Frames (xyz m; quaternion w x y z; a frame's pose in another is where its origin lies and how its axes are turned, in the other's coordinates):
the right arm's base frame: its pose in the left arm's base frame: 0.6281 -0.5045 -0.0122 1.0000 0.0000 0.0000 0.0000
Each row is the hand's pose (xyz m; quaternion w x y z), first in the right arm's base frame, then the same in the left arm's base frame.
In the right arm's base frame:
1: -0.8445 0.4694 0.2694 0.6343 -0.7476 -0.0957 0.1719
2: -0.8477 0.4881 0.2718 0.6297 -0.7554 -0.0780 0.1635
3: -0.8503 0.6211 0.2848 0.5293 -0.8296 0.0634 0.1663
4: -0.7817 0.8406 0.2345 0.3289 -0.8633 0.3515 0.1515
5: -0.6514 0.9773 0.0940 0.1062 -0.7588 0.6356 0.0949
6: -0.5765 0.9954 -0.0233 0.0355 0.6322 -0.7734 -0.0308
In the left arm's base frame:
1: -0.2164 -0.0351 0.2572 0.6343 -0.7476 -0.0957 0.1719
2: -0.2196 -0.0164 0.2596 0.6297 -0.7554 -0.0780 0.1635
3: -0.2222 0.1166 0.2726 0.5293 -0.8296 0.0634 0.1663
4: -0.1536 0.3361 0.2223 0.3289 -0.8633 0.3515 0.1515
5: -0.0233 0.4728 0.0818 0.1062 -0.7588 0.6356 0.0949
6: 0.0516 0.4909 -0.0355 0.0355 0.6322 -0.7734 -0.0308

